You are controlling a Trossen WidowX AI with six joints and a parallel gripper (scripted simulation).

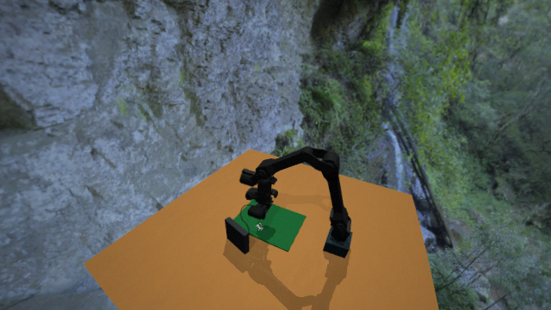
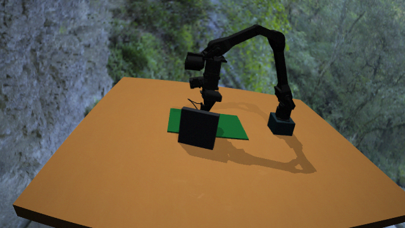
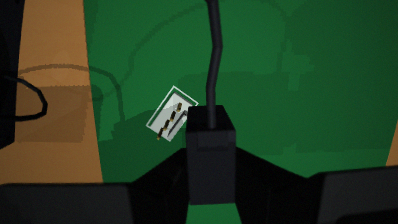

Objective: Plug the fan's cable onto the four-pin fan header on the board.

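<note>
The white four-pin fan header is 20 mm to the left of my gripper tip and 60 mm below it. From my gripper tip the other things lie so: black plug 10 mm ahead, 10 mm above; then black fan 10 mm ahead, 150 mm to the left; then green board 10 mm behind, 40 mm to the right, 80 mm below.
</note>
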